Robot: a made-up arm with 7 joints.
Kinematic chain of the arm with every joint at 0, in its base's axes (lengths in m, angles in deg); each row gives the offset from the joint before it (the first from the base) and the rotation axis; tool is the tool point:
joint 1: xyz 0 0 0.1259 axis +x
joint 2: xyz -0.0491 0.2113 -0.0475 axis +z
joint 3: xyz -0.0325 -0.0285 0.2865 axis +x
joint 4: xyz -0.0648 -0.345 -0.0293 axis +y
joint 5: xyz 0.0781 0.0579 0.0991 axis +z
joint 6: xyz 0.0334 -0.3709 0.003 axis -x
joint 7: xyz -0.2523 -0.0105 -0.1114 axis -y
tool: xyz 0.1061 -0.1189 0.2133
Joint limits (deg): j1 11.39..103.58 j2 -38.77..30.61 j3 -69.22..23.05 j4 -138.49..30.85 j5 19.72..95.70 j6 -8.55..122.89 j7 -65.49..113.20
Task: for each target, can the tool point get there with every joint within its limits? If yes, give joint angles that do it. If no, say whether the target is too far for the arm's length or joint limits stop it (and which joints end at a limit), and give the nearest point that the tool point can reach.
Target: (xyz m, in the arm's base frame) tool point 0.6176 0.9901 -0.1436
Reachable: no: joint limits stop it (at a limit: joint 1, joint 3, joint 4, joint 7) | nearest point 0.4640 0.4099 -0.1165 | short by 0.601 m
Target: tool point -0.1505 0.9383 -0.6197
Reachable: no: joint limits stop it (at a limit: joint 1, joint 3, joint 4, joint 7) | nearest point -0.1217 0.4762 -0.3932 | short by 0.515 m
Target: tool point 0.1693 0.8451 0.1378
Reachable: no: joint limits stop it (at a limit: joint 1, joint 2, joint 3, joint 4, joint 5, joint 6, joint 7) | nearest point 0.1756 0.4959 -0.1407 | short by 0.447 m
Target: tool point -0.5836 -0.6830 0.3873
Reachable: yes | joints 43.50 -6.69 -10.52 -104.33 75.26 30.24 31.17
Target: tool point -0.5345 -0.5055 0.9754
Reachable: yes | joints 19.63 -16.21 -47.17 -102.10 55.81 43.01 78.35
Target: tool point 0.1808 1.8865 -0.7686
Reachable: no: too far | nearest point 0.0659 0.5061 -0.3189 | short by 1.456 m
